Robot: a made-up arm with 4 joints.
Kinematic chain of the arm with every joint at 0, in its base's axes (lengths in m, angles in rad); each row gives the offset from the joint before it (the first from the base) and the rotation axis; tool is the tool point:
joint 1: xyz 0 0 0.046 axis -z
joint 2: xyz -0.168 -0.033 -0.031 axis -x
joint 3: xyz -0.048 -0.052 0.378 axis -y
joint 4: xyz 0 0.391 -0.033 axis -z
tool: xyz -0.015 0 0.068
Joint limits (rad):
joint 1: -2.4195..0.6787
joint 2: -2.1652..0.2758
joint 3: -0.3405..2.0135
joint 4: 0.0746..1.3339
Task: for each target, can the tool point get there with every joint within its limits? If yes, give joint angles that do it. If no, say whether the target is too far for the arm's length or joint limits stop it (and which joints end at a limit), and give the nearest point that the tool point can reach.
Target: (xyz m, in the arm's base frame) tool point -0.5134 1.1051 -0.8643
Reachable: no: too far | nearest point -0.1980 0.4262 0.2611 | short by 1.352 m
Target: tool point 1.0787 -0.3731 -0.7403
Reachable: no: too far | nearest point 0.5766 -0.1994 0.0643 | short by 0.964 m
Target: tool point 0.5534 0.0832 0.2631
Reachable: yes | joints -2.1516 -1.7869 0.1181 0.3594
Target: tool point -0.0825 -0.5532 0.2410
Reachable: yes | joints -0.3207 -1.8498 0.9975 0.4578
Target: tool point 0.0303 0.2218 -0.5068
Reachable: no: joint limits stop it (at a limit: joint 1, joint 2, joint 3, joint 4) | nearest point 0.5394 0.2820 0.0638 | short by 0.767 m
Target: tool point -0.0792 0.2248 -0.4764
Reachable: no: joint limits stop it (at a limit: joint 2, joint 3, joint 4) | nearest point -0.1522 0.4321 0.2587 | short by 0.767 m
